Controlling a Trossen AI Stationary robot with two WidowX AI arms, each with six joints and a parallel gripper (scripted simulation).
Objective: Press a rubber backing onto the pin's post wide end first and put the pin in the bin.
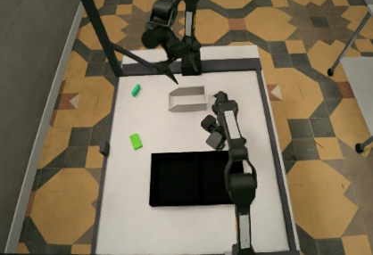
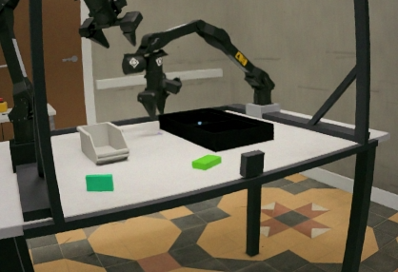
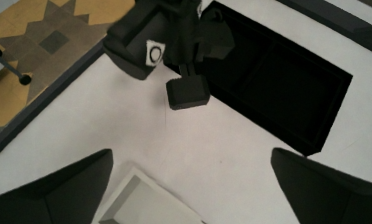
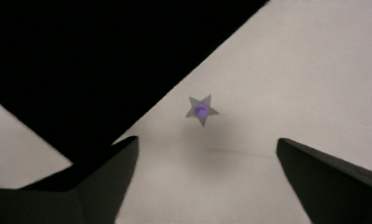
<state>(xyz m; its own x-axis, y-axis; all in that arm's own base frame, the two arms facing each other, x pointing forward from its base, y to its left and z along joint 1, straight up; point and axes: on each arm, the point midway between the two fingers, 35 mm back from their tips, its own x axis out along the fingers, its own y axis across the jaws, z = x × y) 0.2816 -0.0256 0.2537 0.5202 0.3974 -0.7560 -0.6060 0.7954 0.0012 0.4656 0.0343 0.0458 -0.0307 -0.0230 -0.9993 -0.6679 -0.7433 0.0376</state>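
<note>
Now: the white star-shaped pin 320 mm below my left hand, 190 mm to the right of it and 120 mm ahead of it. From my left hand the other things lie so: grey bin 290 mm below, 60 mm to the left, 10 mm ahead; then black tray 310 mm to the right, 310 mm below, 20 mm behind.
</note>
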